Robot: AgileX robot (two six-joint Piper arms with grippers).
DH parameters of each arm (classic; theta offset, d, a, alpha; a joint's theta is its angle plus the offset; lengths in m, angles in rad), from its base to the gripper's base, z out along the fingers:
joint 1: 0 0.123 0 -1.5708
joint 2: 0.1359 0 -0.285 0
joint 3: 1.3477 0 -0.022 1.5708
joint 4: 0 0.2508 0 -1.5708
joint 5: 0 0 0.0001 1.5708
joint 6: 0 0.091 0 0
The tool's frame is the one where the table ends.
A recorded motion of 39 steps. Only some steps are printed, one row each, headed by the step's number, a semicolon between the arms.
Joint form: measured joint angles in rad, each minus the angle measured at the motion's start. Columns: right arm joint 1, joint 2, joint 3, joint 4, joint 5, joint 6; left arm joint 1, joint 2, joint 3, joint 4, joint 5, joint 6.
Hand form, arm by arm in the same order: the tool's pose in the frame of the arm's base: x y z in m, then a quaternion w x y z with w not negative. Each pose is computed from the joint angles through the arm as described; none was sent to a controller.
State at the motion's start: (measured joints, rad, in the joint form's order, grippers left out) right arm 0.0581 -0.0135 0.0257 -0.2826 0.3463 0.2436; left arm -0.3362 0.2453 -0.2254 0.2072 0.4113 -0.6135
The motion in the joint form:
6: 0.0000 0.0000 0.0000 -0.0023 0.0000 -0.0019; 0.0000 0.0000 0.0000 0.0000 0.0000 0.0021
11: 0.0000 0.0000 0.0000 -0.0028 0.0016 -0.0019; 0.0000 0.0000 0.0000 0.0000 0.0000 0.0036
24: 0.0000 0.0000 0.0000 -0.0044 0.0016 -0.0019; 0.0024 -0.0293 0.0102 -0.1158 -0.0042 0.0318
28: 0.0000 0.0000 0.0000 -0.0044 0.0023 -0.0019; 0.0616 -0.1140 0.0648 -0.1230 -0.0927 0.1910
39: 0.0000 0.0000 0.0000 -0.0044 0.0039 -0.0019; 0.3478 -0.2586 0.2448 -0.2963 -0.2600 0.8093
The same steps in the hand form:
6: 0.0535 -0.0056 0.1753 0.60994 -0.00460 0.79193 -0.02839; 0.0684 -0.0159 0.2378 0.54981 -0.05836 0.81299 -0.18261
11: 0.0535 -0.0057 0.1752 0.60933 -0.00460 0.79238 -0.02876; 0.0684 -0.0159 0.2378 0.54995 -0.05775 0.81304 -0.18219
24: 0.0535 -0.0057 0.1752 0.60936 -0.00503 0.79233 -0.02942; 0.0641 -0.0188 0.2362 0.54168 -0.07690 0.80677 -0.22314
28: 0.0535 -0.0057 0.1751 0.60909 -0.00497 0.79253 -0.02949; 0.0591 -0.0142 0.2310 0.60574 -0.03462 0.77370 -0.18237
39: 0.0535 -0.0058 0.1750 0.60848 -0.00483 0.79300 -0.02965; 0.0561 -0.0006 0.1937 0.68114 0.03970 0.73020 0.03577

